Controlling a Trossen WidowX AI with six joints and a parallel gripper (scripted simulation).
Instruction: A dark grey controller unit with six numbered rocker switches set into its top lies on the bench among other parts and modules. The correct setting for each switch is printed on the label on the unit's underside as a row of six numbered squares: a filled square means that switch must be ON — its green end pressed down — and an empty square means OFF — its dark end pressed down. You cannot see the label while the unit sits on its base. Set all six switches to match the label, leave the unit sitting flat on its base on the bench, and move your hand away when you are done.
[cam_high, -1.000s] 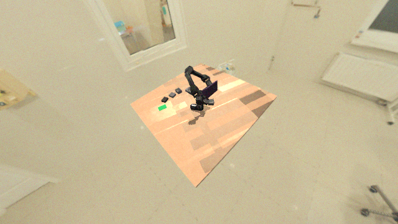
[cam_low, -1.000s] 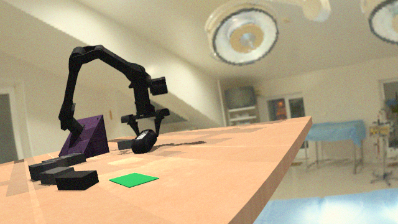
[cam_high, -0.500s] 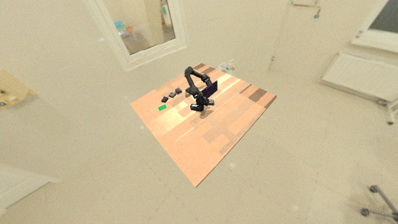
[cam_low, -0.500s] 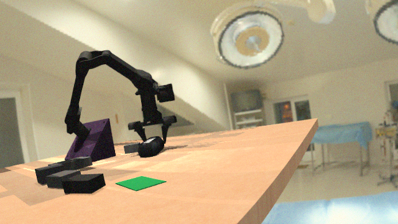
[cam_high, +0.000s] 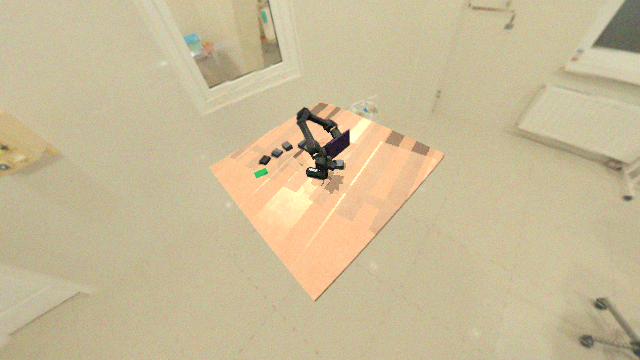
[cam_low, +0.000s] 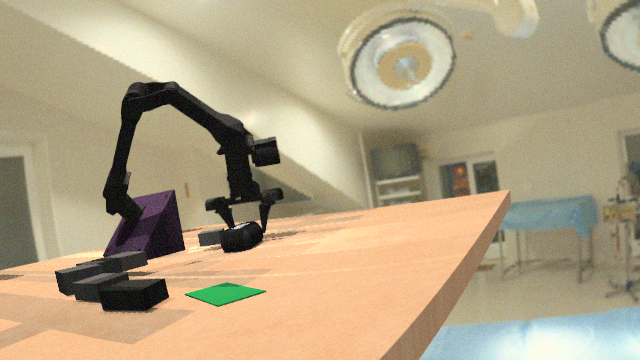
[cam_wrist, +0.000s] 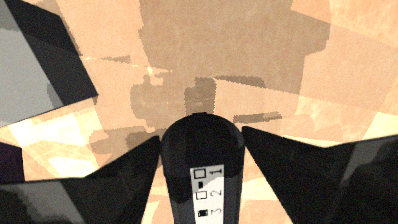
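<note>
The grey block is 140 mm behind my gripper tip. The rest, counted from my gripper tip: flat green card (390 mm to the right, 290 mm ahead, 20 mm below).
</note>
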